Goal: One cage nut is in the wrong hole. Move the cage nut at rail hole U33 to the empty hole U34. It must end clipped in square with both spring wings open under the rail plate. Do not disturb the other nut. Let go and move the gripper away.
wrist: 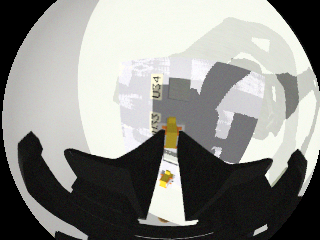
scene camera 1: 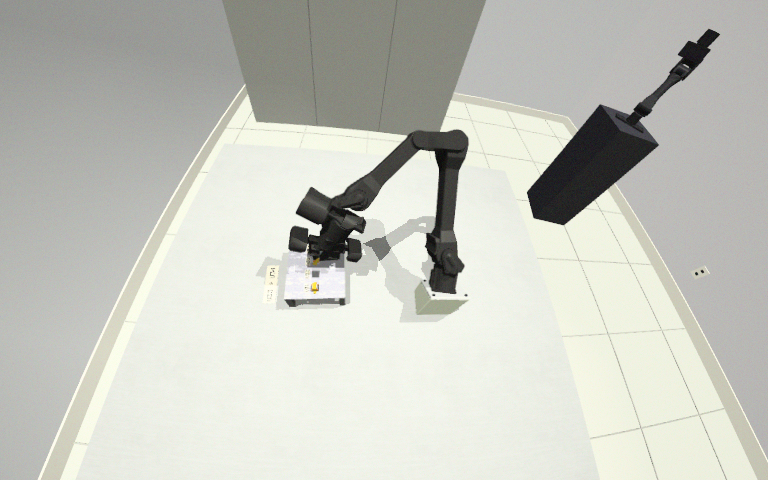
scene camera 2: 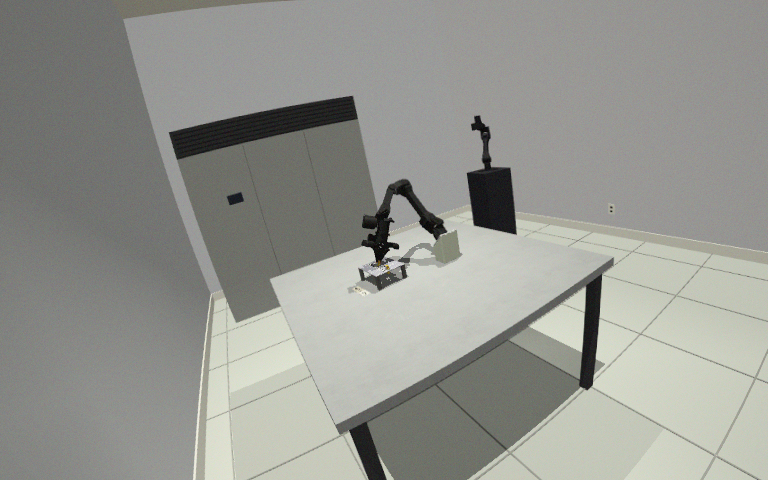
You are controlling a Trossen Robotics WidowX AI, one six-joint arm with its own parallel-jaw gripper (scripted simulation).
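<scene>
There is a rail plate (wrist: 138,89) that I can see, and a rail plate (scene camera 1: 324,274). I also see my gripper (scene camera 1: 316,258), and the wrist view shows my gripper (wrist: 171,134) too.
</scene>
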